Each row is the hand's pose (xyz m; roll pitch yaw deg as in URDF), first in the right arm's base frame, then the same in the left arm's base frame.
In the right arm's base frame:
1: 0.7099 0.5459 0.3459 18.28 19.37 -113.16
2: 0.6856 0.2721 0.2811 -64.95 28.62 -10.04
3: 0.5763 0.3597 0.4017 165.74 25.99 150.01
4: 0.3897 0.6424 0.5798 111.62 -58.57 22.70
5: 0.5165 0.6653 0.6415 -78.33 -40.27 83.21
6: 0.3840 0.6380 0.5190 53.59 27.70 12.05
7: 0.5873 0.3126 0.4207 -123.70 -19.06 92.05
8: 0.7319 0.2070 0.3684 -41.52 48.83 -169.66
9: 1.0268 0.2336 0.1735 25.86 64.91 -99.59
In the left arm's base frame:
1: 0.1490 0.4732 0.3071 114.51 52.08 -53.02
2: 0.2593 0.2690 0.1461 -16.72 -35.44 -21.82
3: 0.0938 0.3457 0.1164 72.49 33.40 86.40
4: -0.1917 0.6005 0.1220 -75.82 -42.70 -155.95
5: -0.2119 0.5506 0.2543 176.84 -33.92 151.28
6: -0.1366 0.6194 0.1030 77.65 -47.80 -1.51
7: 0.0900 0.2946 0.1078 149.32 -28.31 125.72
8: 0.2081 0.1659 0.1732 166.33 49.76 38.38
9: 0.4782 0.1409 0.4014 146.62 25.79 -1.73

